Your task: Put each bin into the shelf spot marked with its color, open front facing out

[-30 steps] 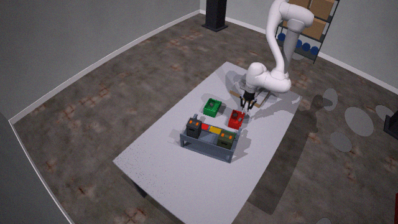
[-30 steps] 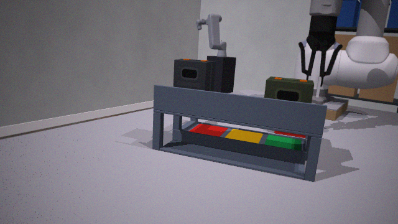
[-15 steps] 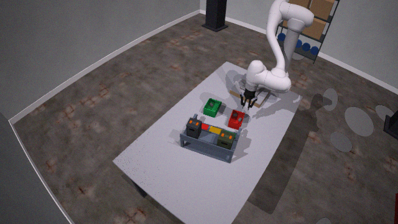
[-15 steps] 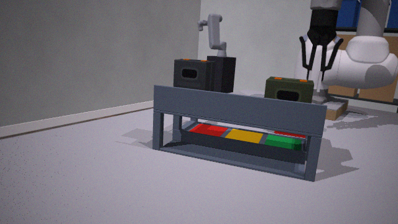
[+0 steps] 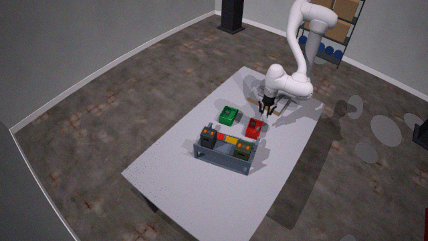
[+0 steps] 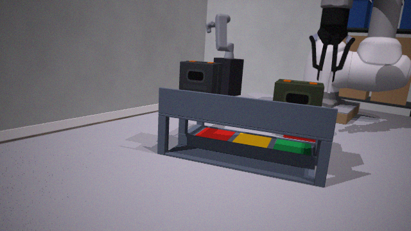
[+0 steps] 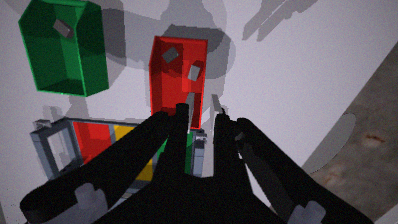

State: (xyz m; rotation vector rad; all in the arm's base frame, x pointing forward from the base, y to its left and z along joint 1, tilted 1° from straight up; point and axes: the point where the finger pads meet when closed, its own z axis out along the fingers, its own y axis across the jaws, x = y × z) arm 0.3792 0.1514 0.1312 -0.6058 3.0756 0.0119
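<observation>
Right now the green bin is 270 mm to the right of my hand, 140 mm below it and 50 mm ahead of it. Round my hand: olive box: 320 mm ahead, 60 mm to the left, 30 mm below; then red bin: 140 mm below, 50 mm to the right, 10 mm ahead; then dark grey box: 400 mm ahead, 150 mm to the right, 10 mm below.
</observation>
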